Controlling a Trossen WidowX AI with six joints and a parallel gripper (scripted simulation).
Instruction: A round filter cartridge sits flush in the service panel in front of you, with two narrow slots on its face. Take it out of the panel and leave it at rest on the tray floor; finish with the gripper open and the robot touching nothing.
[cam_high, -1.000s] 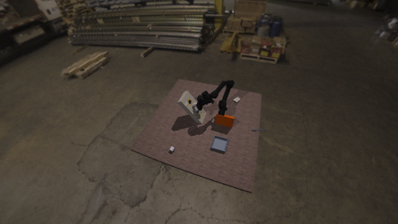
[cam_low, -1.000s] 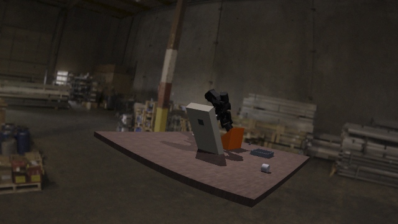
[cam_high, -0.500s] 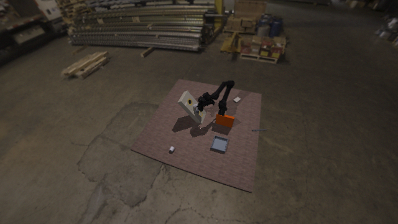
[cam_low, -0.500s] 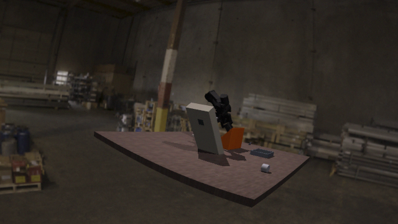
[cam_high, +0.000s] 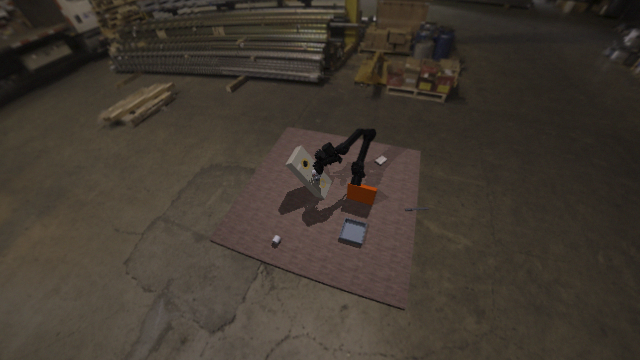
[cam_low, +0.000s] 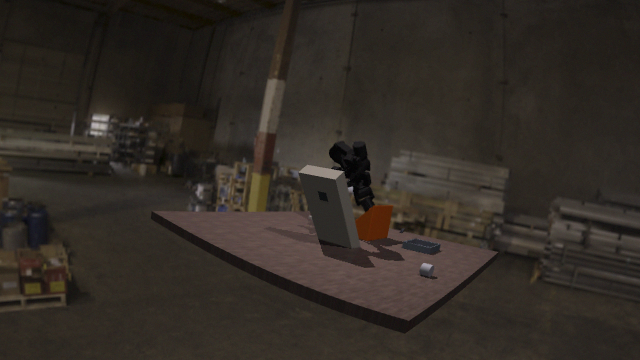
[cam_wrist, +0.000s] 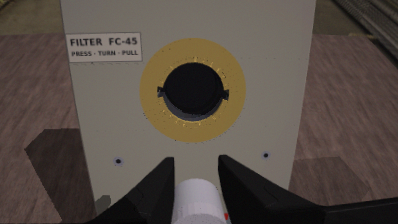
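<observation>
Now: the round filter cartridge 10 mm behind my gripper tip and 80 mm below it. From my gripper tip the other things lie so: beige service panel (30 mm ahead, 90 mm below); then flat white piece (430 mm behind, 430 mm to the right, 240 mm below); then blue-grey tray (370 mm behind, 280 mm to the left, 240 mm below).
</observation>
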